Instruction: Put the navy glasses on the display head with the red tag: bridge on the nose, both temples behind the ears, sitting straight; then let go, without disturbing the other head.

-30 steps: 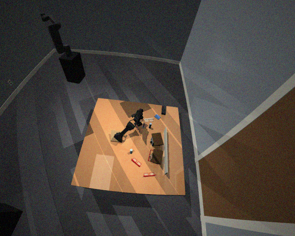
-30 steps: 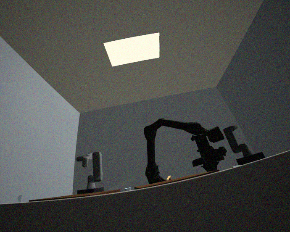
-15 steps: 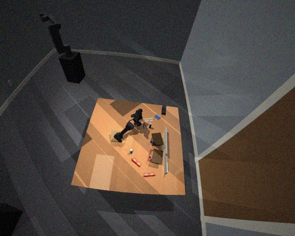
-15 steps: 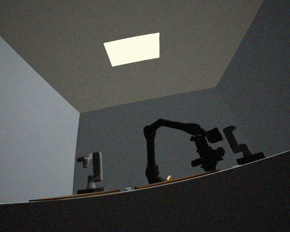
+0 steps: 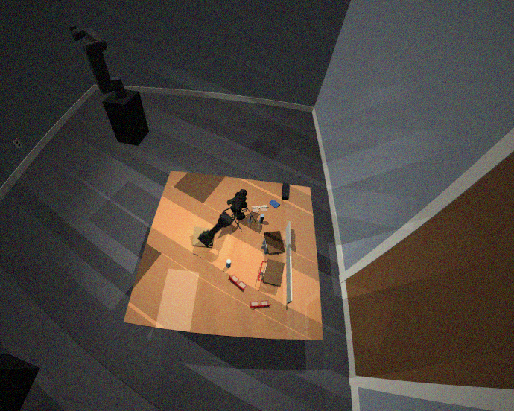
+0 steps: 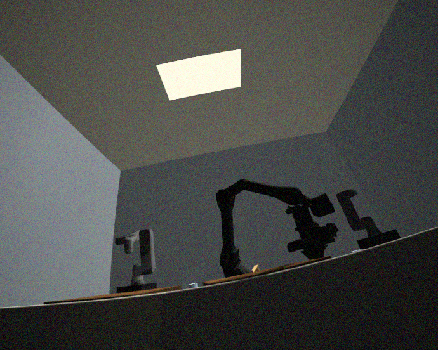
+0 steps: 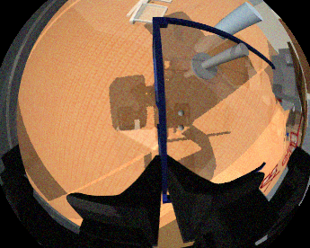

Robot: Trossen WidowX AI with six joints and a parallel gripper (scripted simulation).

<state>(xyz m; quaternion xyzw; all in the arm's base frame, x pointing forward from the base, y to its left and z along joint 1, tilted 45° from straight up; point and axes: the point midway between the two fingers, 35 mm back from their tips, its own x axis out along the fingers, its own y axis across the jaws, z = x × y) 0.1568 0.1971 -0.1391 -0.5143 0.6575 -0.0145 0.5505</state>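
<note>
Now: the grey upright form 12 cm ahead of my gripper tip, 1 cm to the left of it and 4 cm below it. Round my gripper tip: blue card (29 cm ahead, 23 cm to the left, 6 cm below); then dark block (37 cm ahead, 38 cm to the left, 4 cm below).
</note>
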